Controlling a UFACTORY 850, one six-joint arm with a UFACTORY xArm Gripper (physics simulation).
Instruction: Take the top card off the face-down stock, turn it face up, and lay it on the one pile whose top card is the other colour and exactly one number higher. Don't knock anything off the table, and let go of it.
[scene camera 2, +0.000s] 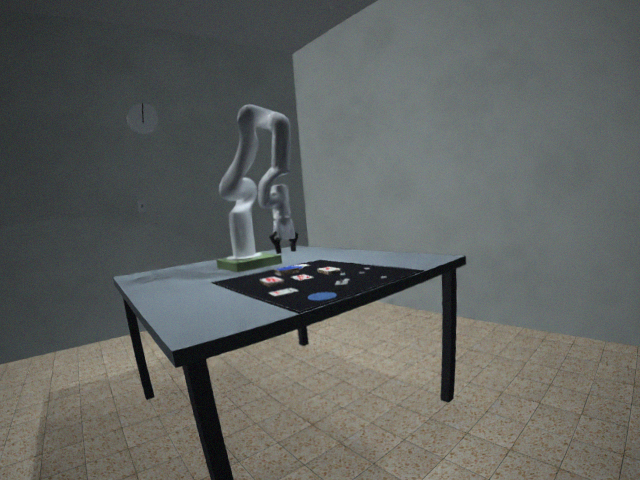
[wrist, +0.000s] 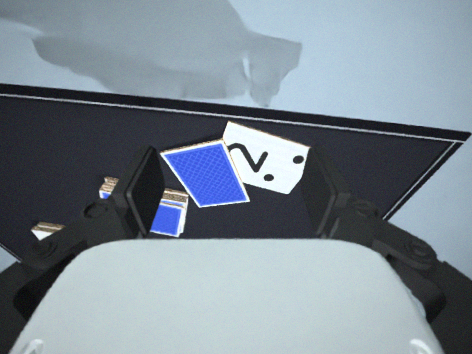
Note:
In view: the gripper (wrist: 232, 166) and a black mat (scene camera 2: 250, 284).
The black mat shows as well in the wrist view (wrist: 63, 152).

